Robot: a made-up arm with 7 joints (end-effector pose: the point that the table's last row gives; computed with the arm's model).
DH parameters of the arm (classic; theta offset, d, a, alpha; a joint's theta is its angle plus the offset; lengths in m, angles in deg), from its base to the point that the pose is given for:
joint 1: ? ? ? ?
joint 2: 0 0 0 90
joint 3: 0 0.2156 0.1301 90
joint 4: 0 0 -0.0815 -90
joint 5: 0 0.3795 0 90
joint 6: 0 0 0.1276 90
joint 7: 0 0 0 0
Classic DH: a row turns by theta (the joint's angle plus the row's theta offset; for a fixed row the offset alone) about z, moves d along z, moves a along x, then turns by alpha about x.
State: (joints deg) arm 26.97 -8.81 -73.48 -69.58 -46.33 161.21 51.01
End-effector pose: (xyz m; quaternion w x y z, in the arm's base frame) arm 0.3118 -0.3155 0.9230 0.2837 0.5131 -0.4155 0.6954
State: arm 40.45 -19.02 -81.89 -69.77 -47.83 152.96 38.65
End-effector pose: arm 0.2861 -0.3728 0.9154 0.2794 0.5768 -0.4357 0.6320
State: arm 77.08 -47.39 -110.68 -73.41 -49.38 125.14 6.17
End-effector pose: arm 0.4265 -0.5589 0.5960 0.1234 0.8928 -0.3536 0.2501
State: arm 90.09 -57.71 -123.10 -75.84 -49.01 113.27 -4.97
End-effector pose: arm 0.5106 -0.5313 0.3759 0.0184 0.9739 -0.2228 0.0380
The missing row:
joint 1: 0 0.379 0 -90
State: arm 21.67 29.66 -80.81 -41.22 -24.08 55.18 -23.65
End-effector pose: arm 0.4654 -0.2854 0.8714 0.3740 0.8311 -0.3689 -0.1826
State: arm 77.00 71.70 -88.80 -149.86 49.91 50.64 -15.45
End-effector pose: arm 0.3500 -0.2366 0.2549 0.1150 -0.7254 0.4474 0.5102
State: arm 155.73 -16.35 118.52 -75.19 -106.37 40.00 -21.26
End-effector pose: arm 0.0532 -0.6017 0.7497 0.3255 0.1822 -0.5895 -0.7165
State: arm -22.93 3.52 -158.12 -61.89 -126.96 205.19 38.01
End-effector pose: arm -0.3908 -0.0940 0.7791 0.6104 0.5273 -0.3154 -0.4998
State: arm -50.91 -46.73 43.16 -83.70 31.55 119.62 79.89
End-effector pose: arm 0.3157 0.2271 0.9924 0.3348 -0.6707 0.4952 -0.4392
